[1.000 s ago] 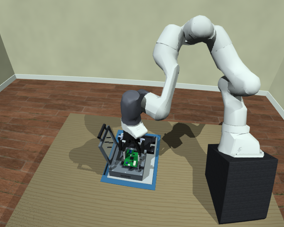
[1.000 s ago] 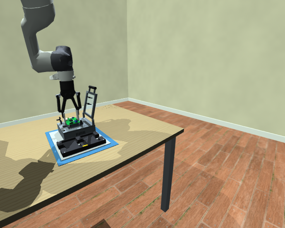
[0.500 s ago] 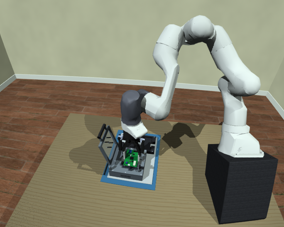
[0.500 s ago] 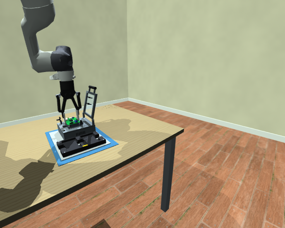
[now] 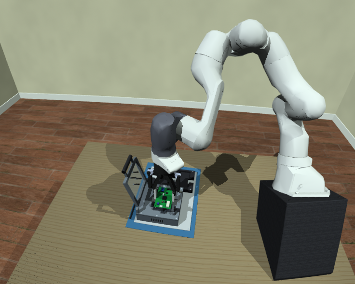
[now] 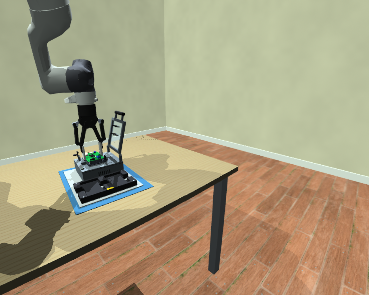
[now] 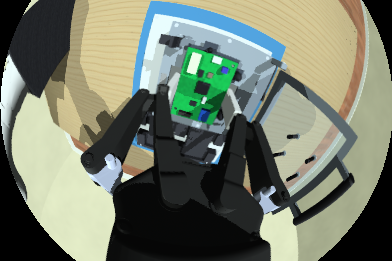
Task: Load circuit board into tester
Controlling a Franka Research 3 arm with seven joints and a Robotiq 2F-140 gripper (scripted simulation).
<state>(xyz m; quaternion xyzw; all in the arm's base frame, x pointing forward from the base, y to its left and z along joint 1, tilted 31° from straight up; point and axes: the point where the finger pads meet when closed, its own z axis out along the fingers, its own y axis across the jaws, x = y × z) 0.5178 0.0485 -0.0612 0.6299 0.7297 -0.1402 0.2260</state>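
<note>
My hand is 2 cm above the green circuit board. From my hand the other things lie so: lid (12 cm ahead, 1 cm to the left, 8 cm above).
</note>
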